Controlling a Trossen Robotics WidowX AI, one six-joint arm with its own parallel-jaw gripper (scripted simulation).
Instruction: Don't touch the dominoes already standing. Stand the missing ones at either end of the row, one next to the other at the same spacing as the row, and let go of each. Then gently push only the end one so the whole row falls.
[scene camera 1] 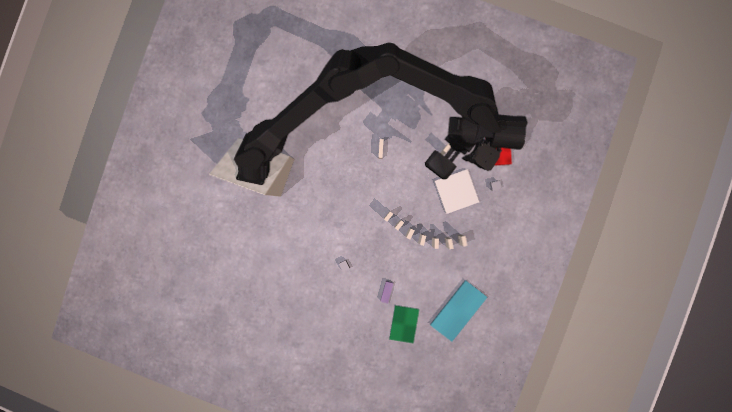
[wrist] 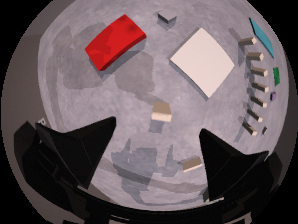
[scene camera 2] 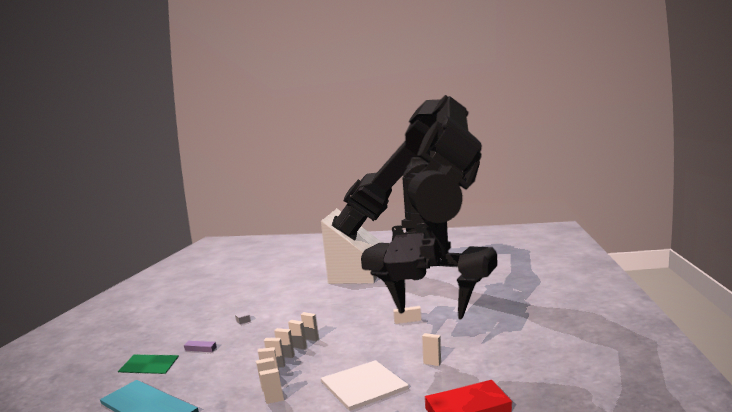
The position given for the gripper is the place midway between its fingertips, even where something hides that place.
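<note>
Scene camera 2 shows the gripper (scene camera 2: 430, 315), open and holding nothing, and a green tile (scene camera 2: 152, 364). In scene camera 1 the gripper (scene camera 1: 453, 145) and the green tile (scene camera 1: 404, 324) appear again, together with a white flat tile (scene camera 1: 457, 192) and a teal tile (scene camera 1: 464, 303). The wrist view contains a red block (wrist: 121, 35), the white flat tile (wrist: 201, 58) and the gripper (wrist: 159, 127).
</note>
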